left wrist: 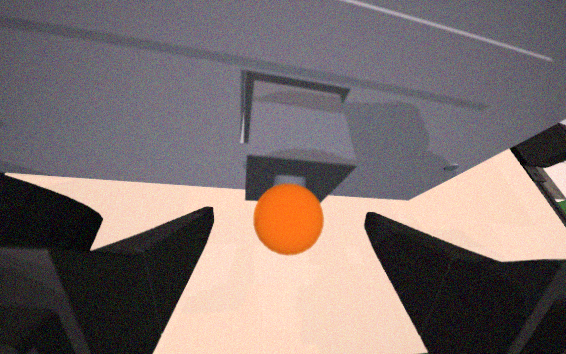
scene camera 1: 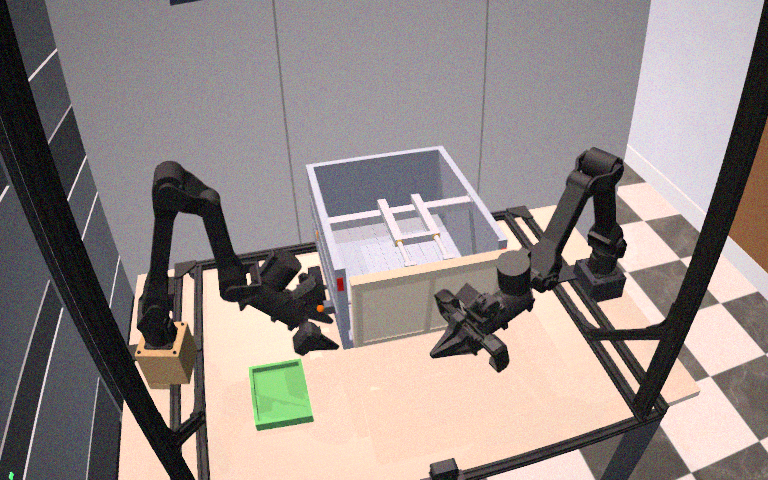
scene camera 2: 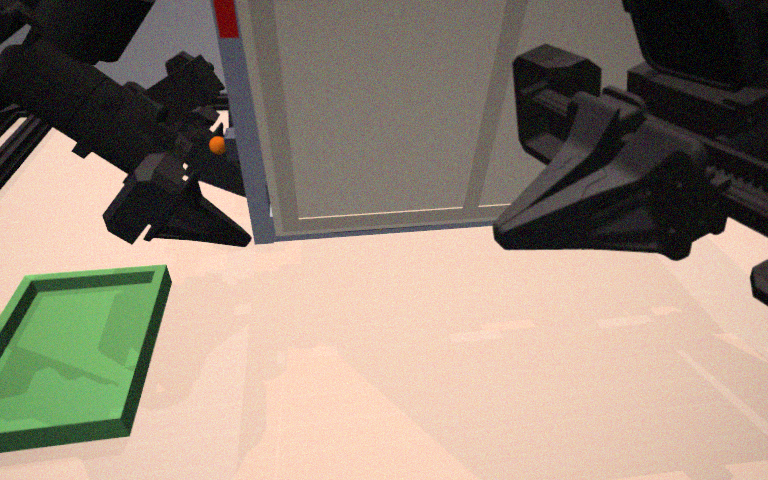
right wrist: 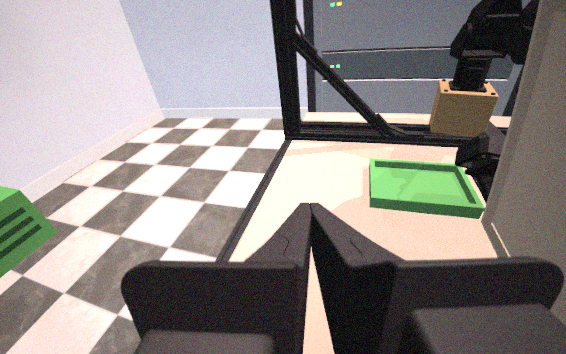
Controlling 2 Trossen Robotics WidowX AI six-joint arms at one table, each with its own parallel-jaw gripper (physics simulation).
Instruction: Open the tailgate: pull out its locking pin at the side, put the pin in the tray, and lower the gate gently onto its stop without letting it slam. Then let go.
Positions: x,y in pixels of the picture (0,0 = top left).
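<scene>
Scene camera 1 shows the right gripper (scene camera 1: 457,340), and the right wrist view shows that same spot on the right gripper (right wrist: 264,258). A beige tailgate (scene camera 1: 375,330) has that same spot at (right wrist: 517,217). The right gripper also shows in scene camera 2 (497,237), but in the left wrist view it's out of frame.
</scene>
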